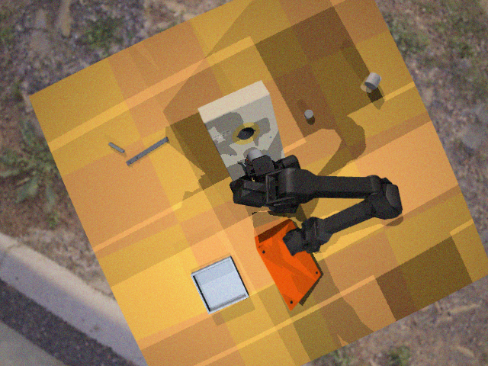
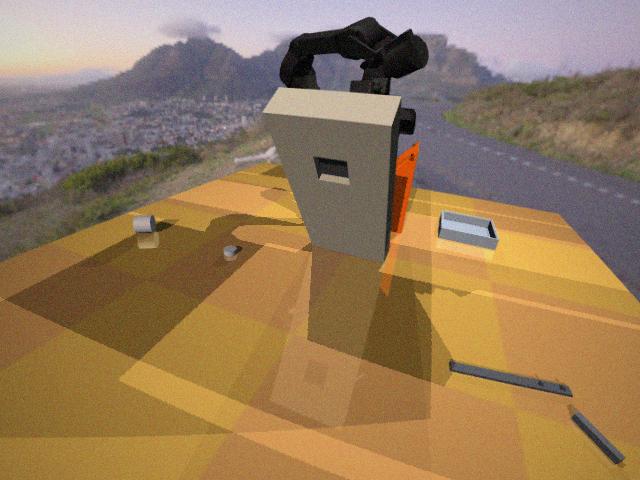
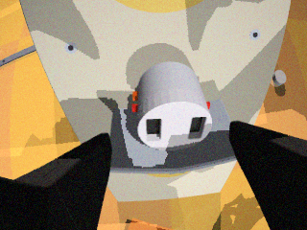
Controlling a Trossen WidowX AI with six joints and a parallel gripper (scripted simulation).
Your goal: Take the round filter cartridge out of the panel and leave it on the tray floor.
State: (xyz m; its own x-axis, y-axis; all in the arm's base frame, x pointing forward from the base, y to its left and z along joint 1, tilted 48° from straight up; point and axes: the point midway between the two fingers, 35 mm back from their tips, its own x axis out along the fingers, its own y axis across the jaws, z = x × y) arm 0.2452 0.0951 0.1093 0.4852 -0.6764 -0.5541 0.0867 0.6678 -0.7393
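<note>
Now: the round filter cartridge 20 mm ahead of my gripper tip, 10 mm to the right of it and 30 mm below it. From my gripper tip the other things lie so: small grey stub: 80 mm ahead, 260 mm to the right, 230 mm below; light grey tray: 290 mm behind, 300 mm to the left, 220 mm below; beige service panel: 60 mm ahead, 10 mm to the right, 50 mm below.
</note>
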